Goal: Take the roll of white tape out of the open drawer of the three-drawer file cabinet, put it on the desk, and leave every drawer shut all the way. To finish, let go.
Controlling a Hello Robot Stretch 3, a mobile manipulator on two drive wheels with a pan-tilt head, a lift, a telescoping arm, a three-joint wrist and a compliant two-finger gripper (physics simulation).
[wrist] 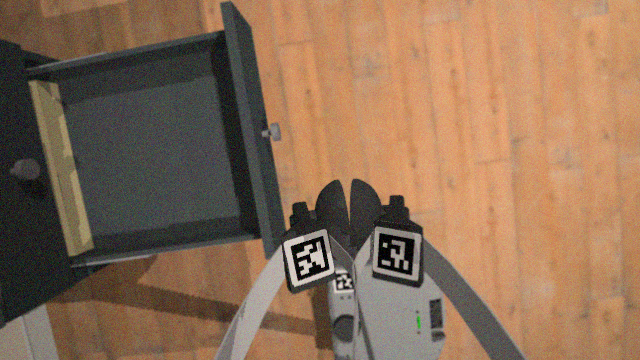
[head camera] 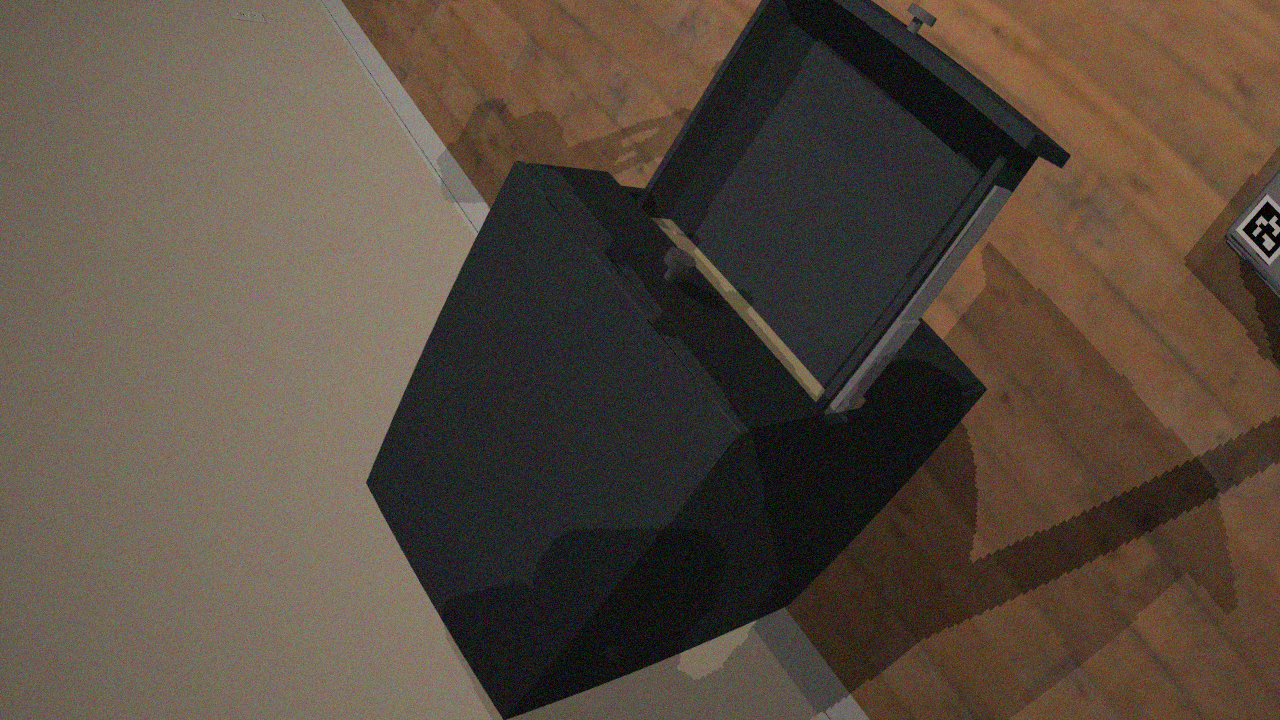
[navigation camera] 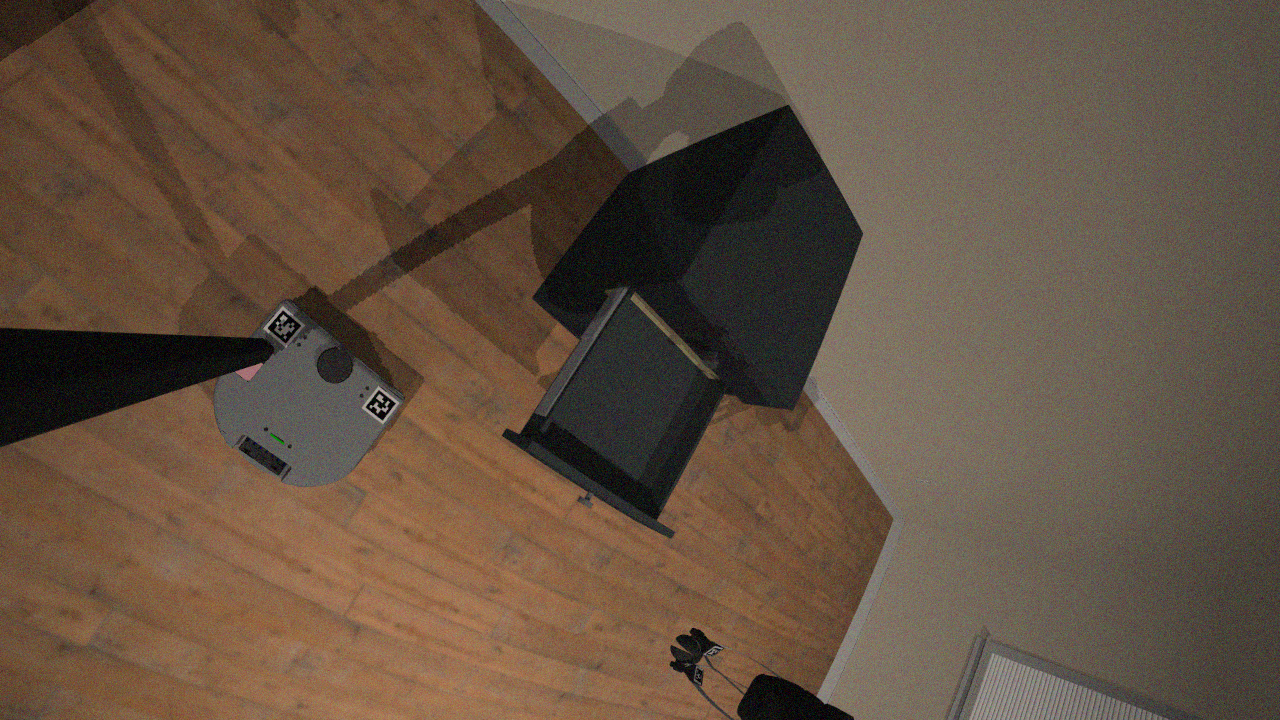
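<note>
A dark cabinet [head camera: 554, 385] [navigation camera: 760, 259] [wrist: 20, 280] stands against the wall with one drawer [head camera: 832, 197] [navigation camera: 617, 394] [wrist: 155, 155] pulled far out. The drawer's visible floor is bare, and a tan strip runs along its back. A knob [head camera: 677, 262] [wrist: 26, 170] shows on the cabinet's front above the open drawer. How many drawers the cabinet has cannot be told. My gripper [navigation camera: 687, 648] [wrist: 347, 207] is shut with nothing between the fingertips. It hangs over the floor beyond the drawer's front panel, apart from it. The white tape and the desk do not show.
My base [head camera: 1266, 259] [navigation camera: 313, 425] [wrist: 395, 310] stands on the wooden floor to one side of the open drawer. My mast [navigation camera: 116, 376] rises from it. A wall [head camera: 205, 358] [navigation camera: 1029, 358] runs behind the cabinet. A slatted window [navigation camera: 1056, 689] shows at the lower right in the navigation view.
</note>
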